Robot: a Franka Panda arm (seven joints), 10 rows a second.
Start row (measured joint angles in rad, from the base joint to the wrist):
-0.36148, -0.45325, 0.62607, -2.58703, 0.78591, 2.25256, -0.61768
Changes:
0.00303, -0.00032, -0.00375, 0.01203, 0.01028, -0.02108, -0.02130
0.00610, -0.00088, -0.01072, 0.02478, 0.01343, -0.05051, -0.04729
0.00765, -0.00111, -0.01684, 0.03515, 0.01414, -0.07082, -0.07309
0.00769, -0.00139, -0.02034, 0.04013, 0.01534, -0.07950, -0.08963
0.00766, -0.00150, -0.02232, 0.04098, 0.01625, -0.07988, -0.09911
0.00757, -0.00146, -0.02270, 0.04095, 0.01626, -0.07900, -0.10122
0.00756, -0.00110, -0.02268, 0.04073, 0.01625, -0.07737, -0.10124
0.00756, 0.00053, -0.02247, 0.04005, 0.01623, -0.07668, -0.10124
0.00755, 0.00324, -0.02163, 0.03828, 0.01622, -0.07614, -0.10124
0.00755, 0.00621, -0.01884, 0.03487, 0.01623, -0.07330, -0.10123
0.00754, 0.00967, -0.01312, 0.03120, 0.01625, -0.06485, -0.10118
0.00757, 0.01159, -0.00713, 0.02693, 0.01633, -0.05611, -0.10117
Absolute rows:
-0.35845, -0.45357, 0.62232, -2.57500, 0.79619, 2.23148, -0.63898
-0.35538, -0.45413, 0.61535, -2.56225, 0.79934, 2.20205, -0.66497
-0.35383, -0.45436, 0.60923, -2.55188, 0.80005, 2.18174, -0.69077
-0.35379, -0.45464, 0.60573, -2.54690, 0.80125, 2.17306, -0.70731
-0.35382, -0.45475, 0.60375, -2.54605, 0.80216, 2.17268, -0.71679
-0.35391, -0.45471, 0.60337, -2.54608, 0.80217, 2.17356, -0.71890
-0.35392, -0.45435, 0.60339, -2.54630, 0.80216, 2.17519, -0.71892
-0.35392, -0.45272, 0.60360, -2.54698, 0.80214, 2.17588, -0.71892
-0.35393, -0.45001, 0.60444, -2.54875, 0.80213, 2.17642, -0.71892
-0.35393, -0.44704, 0.60723, -2.55216, 0.80214, 2.17926, -0.71891
-0.35394, -0.44358, 0.61295, -2.55583, 0.80216, 2.18771, -0.71886
-0.35391, -0.44166, 0.61894, -2.56010, 0.80224, 2.19645, -0.71885

